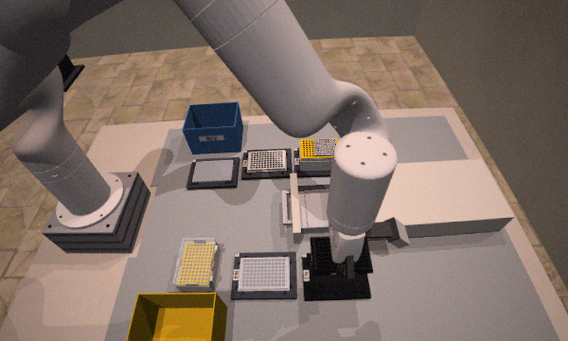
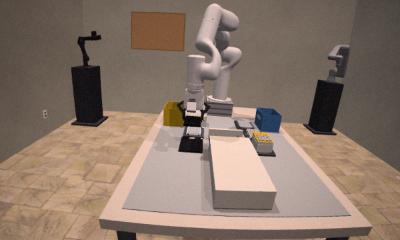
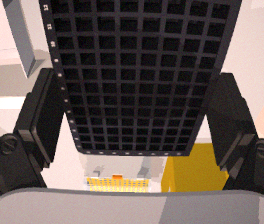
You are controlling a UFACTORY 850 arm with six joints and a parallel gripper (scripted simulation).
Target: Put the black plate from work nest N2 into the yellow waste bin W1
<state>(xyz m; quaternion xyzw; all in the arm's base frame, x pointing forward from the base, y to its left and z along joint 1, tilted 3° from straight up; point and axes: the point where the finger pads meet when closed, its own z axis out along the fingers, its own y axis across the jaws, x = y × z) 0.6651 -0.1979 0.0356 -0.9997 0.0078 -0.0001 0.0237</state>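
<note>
The yellow waste bin W1 lies 36 cm behind my hand, 13 cm to the right of it and 12 cm below it. From my hand the other things lie so: white cooler: 14 cm ahead, 19 cm to the left, 12 cm below; then drawer: 2 cm ahead, 19 cm to the left, 13 cm below; then black plate: 1 cm below.
</note>
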